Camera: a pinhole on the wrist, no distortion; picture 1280 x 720 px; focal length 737.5 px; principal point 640.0 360.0 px. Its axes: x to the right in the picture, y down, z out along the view. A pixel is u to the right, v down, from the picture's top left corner.
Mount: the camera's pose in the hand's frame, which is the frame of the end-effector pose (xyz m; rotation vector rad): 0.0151 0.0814 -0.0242 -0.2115 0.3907 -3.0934
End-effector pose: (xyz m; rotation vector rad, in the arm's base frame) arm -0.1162 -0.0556 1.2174 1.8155 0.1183 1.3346
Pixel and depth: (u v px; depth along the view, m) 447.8 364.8 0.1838
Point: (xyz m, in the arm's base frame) 0.0258 -0.1157 1.2975
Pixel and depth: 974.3 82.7 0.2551
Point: 0.0269 -0.3059 1.2262
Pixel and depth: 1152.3 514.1 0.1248
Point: -0.0656 -0.1556 1.1867
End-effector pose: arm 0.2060 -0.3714 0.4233 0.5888 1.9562 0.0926
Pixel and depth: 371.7 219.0 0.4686
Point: 0.5138 -0.2929 0.0429
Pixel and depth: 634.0 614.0 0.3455
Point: 0.3827 -0.5005 0.2056
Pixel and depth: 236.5 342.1 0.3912
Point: 0.3953 -0.3093 0.0429
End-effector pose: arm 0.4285 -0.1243 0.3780 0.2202 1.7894 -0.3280
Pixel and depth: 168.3 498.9 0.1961
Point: 0.5157 -0.1736 0.1866
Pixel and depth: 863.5 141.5 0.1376
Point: 0.5709 -0.0850 0.3494
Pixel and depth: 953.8 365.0 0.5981
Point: 0.9743 -0.3898 0.4100
